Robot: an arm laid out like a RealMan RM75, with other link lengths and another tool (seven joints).
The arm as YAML. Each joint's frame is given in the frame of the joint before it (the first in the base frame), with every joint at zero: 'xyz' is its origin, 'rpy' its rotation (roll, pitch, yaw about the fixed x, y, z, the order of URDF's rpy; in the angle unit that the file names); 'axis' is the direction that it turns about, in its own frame. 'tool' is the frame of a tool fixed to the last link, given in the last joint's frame.
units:
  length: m
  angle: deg
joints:
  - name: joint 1
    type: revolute
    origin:
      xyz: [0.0, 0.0, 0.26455]
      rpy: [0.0, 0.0, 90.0]
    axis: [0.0, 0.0, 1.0]
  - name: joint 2
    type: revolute
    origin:
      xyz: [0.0, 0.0, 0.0]
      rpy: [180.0, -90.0, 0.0]
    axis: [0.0, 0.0, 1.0]
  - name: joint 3
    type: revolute
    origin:
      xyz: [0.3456, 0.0, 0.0]
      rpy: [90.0, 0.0, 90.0]
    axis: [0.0, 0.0, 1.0]
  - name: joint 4
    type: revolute
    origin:
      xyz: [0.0, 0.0, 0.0]
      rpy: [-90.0, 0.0, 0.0]
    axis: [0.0, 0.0, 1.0]
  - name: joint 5
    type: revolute
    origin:
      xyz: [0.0, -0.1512, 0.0]
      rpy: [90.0, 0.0, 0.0]
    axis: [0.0, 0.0, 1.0]
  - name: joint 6
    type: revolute
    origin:
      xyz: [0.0, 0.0, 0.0]
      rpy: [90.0, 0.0, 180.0]
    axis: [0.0, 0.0, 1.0]
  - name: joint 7
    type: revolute
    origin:
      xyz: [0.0, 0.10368, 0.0]
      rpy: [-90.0, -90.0, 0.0]
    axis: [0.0, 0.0, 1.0]
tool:
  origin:
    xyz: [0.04, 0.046, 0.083]
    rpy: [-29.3, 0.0, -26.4]
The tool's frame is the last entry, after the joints.
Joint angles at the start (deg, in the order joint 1, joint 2, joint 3, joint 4, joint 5, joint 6, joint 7): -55.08, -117.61, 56.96, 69.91, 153.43, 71.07, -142.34
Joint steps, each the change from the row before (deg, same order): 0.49, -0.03, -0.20, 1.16, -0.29, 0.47, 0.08; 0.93, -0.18, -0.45, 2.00, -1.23, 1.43, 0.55; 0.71, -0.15, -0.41, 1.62, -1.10, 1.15, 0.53; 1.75, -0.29, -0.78, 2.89, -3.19, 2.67, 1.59; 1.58, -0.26, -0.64, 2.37, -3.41, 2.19, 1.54; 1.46, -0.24, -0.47, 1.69, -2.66, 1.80, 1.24; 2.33, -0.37, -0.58, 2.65, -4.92, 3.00, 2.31; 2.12, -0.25, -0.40, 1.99, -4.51, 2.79, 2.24; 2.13, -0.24, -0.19, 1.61, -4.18, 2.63, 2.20; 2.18, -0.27, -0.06, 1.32, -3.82, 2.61, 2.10; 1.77, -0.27, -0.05, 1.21, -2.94, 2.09, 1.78; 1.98, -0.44, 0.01, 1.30, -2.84, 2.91, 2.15; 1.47, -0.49, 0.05, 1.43, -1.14, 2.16, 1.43
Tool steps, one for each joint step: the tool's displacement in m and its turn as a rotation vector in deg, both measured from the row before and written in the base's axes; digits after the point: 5 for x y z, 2 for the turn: -0.00042, -0.00132, 0.00220, 0.32, -0.27, -0.24; 0.00003, -0.00539, 0.00152, -0.35, -0.83, -0.59; 0.00059, -0.00431, 0.00127, -0.30, -0.71, -0.64; -0.00020, -0.01211, 0.00058, -1.54, -1.72, -1.48; 0.00116, -0.01126, -0.00001, -1.49, -1.83, -1.77; -0.00108, -0.01026, -0.00049, -1.34, -1.33, -1.21; 0.00014, -0.01774, -0.00104, -2.44, -2.23, -2.82; -0.00083, -0.01689, -0.00081, -2.40, -1.78, -2.79; -0.00215, -0.01699, -0.00109, -2.36, -1.47, -2.71; -0.00351, -0.01750, -0.00146, -2.39, -1.25, -2.49; -0.00274, -0.01404, -0.00084, -1.67, -0.89, -2.24; -0.00446, -0.01763, -0.00199, -2.30, -0.49, -2.60; -0.00460, -0.01250, -0.00171, -1.27, 0.34, -1.68
